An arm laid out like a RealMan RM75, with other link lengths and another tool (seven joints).
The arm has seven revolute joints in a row. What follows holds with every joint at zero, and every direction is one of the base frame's. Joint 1 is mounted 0.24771 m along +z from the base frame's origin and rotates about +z. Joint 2 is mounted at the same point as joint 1 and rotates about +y. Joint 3 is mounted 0.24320 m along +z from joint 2 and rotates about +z. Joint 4 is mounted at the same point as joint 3 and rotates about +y. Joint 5 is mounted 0.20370 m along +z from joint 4 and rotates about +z. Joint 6 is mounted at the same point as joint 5 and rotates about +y. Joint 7 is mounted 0.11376 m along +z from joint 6 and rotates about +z. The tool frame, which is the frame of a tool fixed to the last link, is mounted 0.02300 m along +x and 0.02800 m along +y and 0.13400 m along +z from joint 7; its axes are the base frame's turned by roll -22.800, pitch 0.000 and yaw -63.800 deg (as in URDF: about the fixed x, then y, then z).
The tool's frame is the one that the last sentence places.
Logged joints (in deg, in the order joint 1, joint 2, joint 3, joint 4, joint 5, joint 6, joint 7), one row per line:
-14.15, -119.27, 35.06, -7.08, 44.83, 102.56, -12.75
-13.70, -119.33, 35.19, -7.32, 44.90, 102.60, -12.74
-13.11, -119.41, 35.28, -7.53, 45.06, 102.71, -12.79
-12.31, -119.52, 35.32, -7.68, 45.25, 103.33, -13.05
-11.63, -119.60, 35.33, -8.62, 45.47, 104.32, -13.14
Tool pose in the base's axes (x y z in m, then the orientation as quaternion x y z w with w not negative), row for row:
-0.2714, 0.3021, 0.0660, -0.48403, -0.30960, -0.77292, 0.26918
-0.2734, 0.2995, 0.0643, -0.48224, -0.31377, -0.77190, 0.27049
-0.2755, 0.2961, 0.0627, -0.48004, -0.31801, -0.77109, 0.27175
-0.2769, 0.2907, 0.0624, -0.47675, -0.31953, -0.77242, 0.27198
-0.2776, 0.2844, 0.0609, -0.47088, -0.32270, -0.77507, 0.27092
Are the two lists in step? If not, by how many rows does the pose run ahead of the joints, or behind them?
They are in step.
